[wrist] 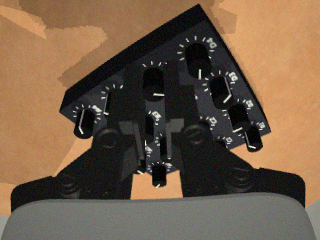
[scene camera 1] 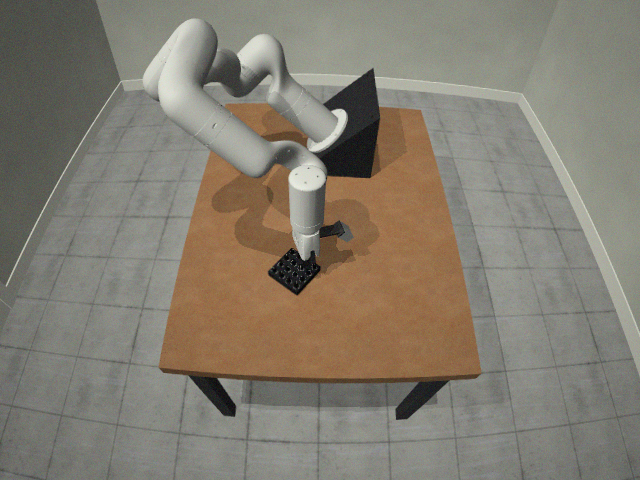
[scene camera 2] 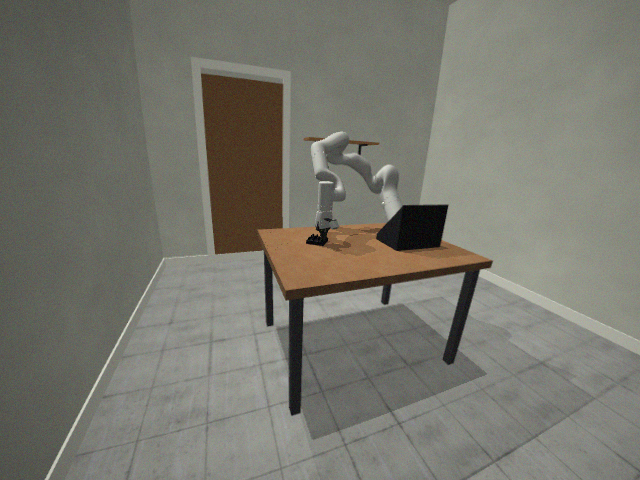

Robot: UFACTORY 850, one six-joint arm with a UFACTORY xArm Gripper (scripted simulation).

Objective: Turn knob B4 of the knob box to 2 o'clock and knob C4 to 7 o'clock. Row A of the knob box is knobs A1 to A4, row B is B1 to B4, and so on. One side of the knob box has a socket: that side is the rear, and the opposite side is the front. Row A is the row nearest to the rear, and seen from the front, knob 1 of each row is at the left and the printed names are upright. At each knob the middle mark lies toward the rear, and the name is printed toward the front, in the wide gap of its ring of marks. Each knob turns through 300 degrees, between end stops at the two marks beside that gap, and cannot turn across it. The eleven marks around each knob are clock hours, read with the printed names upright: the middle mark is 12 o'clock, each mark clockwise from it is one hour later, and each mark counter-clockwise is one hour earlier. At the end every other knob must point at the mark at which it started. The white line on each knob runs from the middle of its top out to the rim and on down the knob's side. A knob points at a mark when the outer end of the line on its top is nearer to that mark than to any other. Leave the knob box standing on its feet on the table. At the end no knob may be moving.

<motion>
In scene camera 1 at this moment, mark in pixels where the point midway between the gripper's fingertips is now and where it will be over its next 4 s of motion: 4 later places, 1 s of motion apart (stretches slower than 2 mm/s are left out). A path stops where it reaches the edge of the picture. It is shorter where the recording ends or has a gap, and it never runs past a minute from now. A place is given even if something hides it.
My gripper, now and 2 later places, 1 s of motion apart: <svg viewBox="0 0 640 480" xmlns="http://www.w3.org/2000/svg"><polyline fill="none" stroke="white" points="306,260 306,252 306,226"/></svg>
</motion>
